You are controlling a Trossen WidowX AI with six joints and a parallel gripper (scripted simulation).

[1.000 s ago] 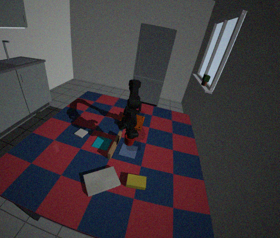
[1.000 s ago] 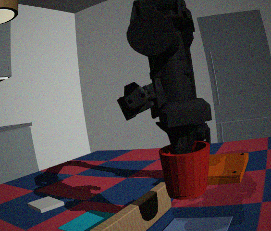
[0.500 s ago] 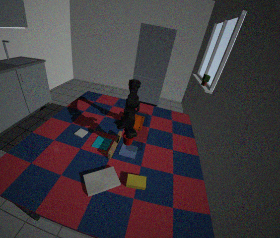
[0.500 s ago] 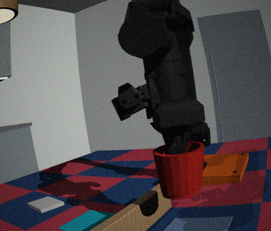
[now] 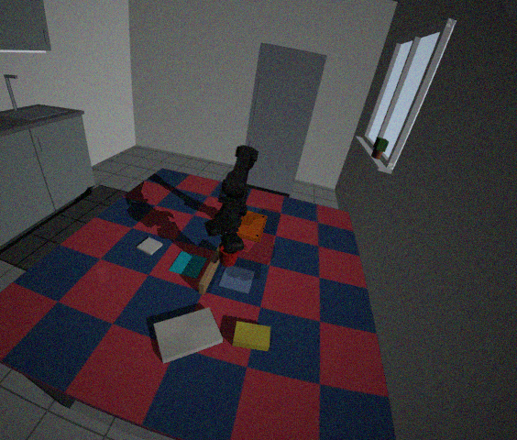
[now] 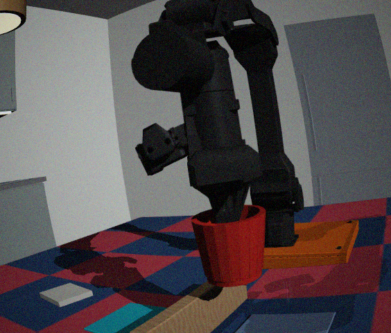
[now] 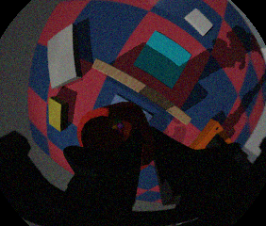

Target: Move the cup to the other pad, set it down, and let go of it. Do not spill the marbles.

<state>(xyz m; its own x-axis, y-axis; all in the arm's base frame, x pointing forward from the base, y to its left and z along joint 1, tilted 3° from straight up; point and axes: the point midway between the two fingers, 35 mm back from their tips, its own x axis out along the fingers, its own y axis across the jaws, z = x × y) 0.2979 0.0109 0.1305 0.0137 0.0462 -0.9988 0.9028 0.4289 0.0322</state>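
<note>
Right now the teal pad is 14 cm to the right of my gripper tip and 13 cm below it. From my gripper tip the other things lie so: wooden bar 10 cm below, 4 cm to the right, 1 cm ahead; grey-blue pad 13 cm below, 6 cm to the left, 2 cm ahead; red cup 3 cm ahead, 1 cm to the left.
</note>
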